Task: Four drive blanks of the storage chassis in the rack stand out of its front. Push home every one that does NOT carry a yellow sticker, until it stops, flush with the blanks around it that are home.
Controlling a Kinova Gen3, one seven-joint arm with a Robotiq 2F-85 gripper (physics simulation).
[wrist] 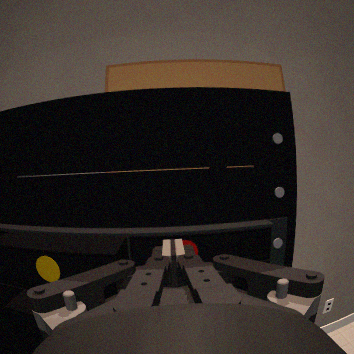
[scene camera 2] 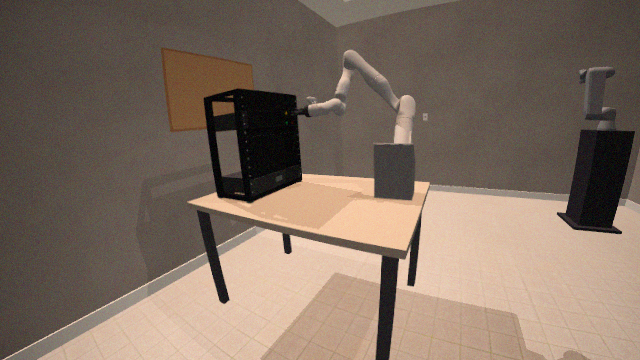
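Pixels of known places: gripper, fingertip midpoint: (wrist: 172, 251); arm's base, origin of the base link: (scene camera 2: 402, 150).
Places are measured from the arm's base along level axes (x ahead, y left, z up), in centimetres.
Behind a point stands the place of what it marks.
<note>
The black rack (scene camera 2: 245, 150) {x 69.6, y 36.4, z 4.3 cm} stands on the table, with the storage chassis (wrist: 150, 231) {x 69.0, y -0.7, z 24.1 cm} in its upper part. A yellow sticker (scene camera 2: 286, 113) {x 64.9, y 5.8, z 22.3 cm} (wrist: 48, 268) {x 64.9, y 5.8, z 22.6 cm} marks a dark blank (wrist: 65, 243) {x 66.5, y 5.0, z 23.9 cm} at the left in the wrist view, whose top face shows as it stands out. A red sticker (wrist: 191, 246) shows partly behind the fingertips, on the dark chassis front right of that blank. A green mark (scene camera 2: 286, 122) {x 65.0, y 6.4, z 17.1 cm} shows below the yellow one in the scene view. My gripper (scene camera 2: 298, 112) {x 68.6, y -2.3, z 22.7 cm} (wrist: 172, 251) {x 68.6, y -2.3, z 22.7 cm} is shut and empty, its tips at the red-marked blank; contact and blank depth cannot be told.
Black panels (wrist: 150, 132) {x 70.1, y -1.0, z 31.5 cm} lie above the chassis, with round screws (wrist: 279, 192) {x 70.0, y -11.3, z 26.3 cm} down the right rack edge. A grey pedestal (scene camera 2: 394, 171) {x 2.6, y 6.0, z -9.7 cm} carries the arm on the wooden table (scene camera 2: 370, 220) {x 5.9, y 34.7, z -24.0 cm}. A cork board (scene camera 2: 187, 90) (wrist: 195, 77) hangs on the wall behind.
</note>
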